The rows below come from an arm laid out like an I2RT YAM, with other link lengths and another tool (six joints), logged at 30 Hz.
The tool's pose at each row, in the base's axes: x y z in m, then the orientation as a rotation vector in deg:
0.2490, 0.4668, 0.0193, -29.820, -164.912, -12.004
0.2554, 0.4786, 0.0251, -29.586, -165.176, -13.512
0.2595, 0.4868, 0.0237, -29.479, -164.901, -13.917
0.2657, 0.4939, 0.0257, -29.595, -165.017, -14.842
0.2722, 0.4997, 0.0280, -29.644, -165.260, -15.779
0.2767, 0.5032, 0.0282, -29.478, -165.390, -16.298
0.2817, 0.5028, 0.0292, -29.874, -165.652, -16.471
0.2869, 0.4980, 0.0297, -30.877, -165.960, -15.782
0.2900, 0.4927, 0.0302, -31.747, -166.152, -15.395
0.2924, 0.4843, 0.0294, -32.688, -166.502, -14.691
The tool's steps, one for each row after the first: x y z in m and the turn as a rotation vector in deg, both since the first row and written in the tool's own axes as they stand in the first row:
-0.0006, 0.0138, -0.0047, -1.022, -0.130, -0.315
-0.0020, 0.0228, -0.0026, -1.255, 0.176, -0.365
-0.0049, 0.0318, -0.0044, -1.903, 0.078, -0.381
-0.0084, 0.0397, -0.0068, -2.565, -0.133, -0.465
-0.0113, 0.0446, -0.0072, -2.912, -0.207, -0.637
-0.0158, 0.0462, -0.0091, -3.093, -0.538, -0.441
-0.0220, 0.0436, -0.0114, -2.759, -1.070, 0.203
-0.0265, 0.0399, -0.0133, -2.605, -1.457, 0.757
-0.0317, 0.0329, -0.0145, -2.263, -2.029, 1.348

